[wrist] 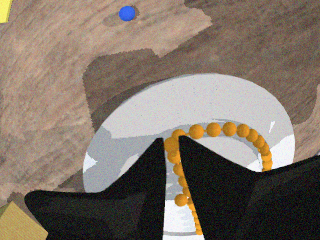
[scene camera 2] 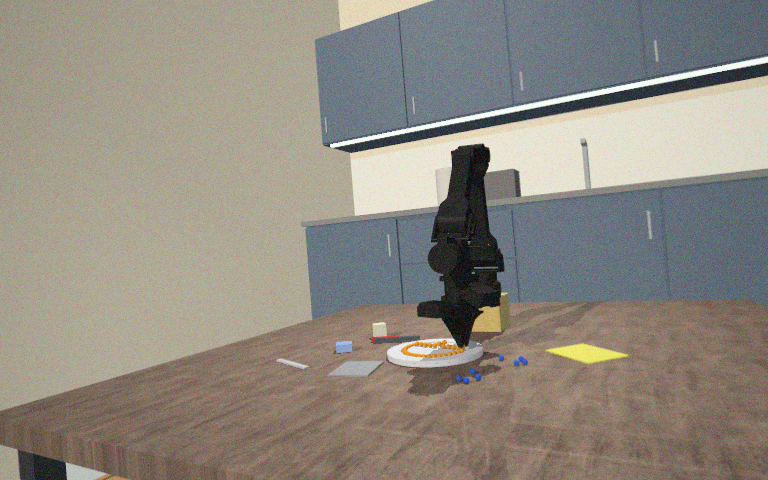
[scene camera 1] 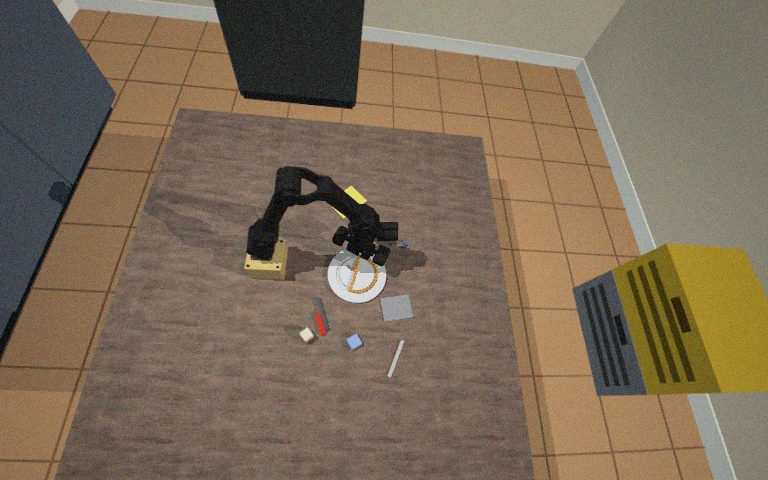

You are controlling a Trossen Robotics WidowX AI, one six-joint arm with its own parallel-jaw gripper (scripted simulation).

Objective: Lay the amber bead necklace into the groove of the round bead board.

Scene:
My gripper shows in the wrist view, in scene camera 2 and in scene camera 1 (pixel 359 255). The same spot on my gripper: (wrist: pixel 224 193) is (scene camera 2: pixel 463 320).

